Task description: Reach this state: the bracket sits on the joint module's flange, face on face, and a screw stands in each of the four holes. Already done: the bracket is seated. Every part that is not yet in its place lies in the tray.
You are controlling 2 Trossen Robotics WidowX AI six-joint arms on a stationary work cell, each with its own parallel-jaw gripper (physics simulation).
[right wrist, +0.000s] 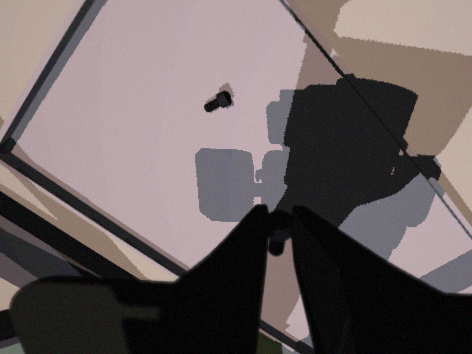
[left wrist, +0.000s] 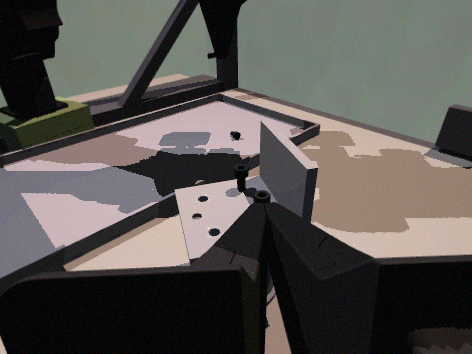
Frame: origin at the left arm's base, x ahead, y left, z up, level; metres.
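Seen in the pictures: left gripper, fingertip midpoint: (left wrist: pixel 263 215); right gripper, fingertip midpoint: (right wrist: pixel 278 216) (left wrist: pixel 221 57); right arm's base, link origin: (left wrist: pixel 34 109).
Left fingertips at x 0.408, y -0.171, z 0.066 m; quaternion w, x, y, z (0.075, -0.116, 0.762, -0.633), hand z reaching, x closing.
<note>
Pixels of each thing's top centre, then the offset from my left fingertips to it. "*": a spot on its surface instead.
- screw head, surface spot: (left wrist: pixel 262 195) * dy -0.070, dx +0.013, dz -0.041 m
- black screw, top centre: (right wrist: pixel 279 248) dy -0.277, dx +0.110, dz +0.004 m
- green block, top centre: (left wrist: pixel 35 108) dy -0.255, dx +0.370, dz -0.079 m
The bracket (left wrist: pixel 187 232), a pale plate with an upright wall, is in the left wrist view; the joint module under it is mostly hidden. One screw (left wrist: pixel 241 172) stands upright in the plate with its shank showing. Another screw head (left wrist: pixel 262 195) shows right behind the tips of my left gripper (left wrist: pixel 263 215), which is shut and empty. Three open holes show at the plate's left. My right gripper (right wrist: pixel 278 216) (left wrist: pixel 221 57) is shut on a black screw (right wrist: pixel 277 241), raised above the tray. Another screw (right wrist: pixel 218 102) (left wrist: pixel 235 135) lies on its side in the tray.
The tray (left wrist: pixel 311 131) (right wrist: pixel 48 75) has a low dark rim and passes behind the bracket. A green block (left wrist: pixel 55 122) with a black arm part stands at the left, beside dark frame beams (left wrist: pixel 160 52). Arm shadows fall across the tray.
</note>
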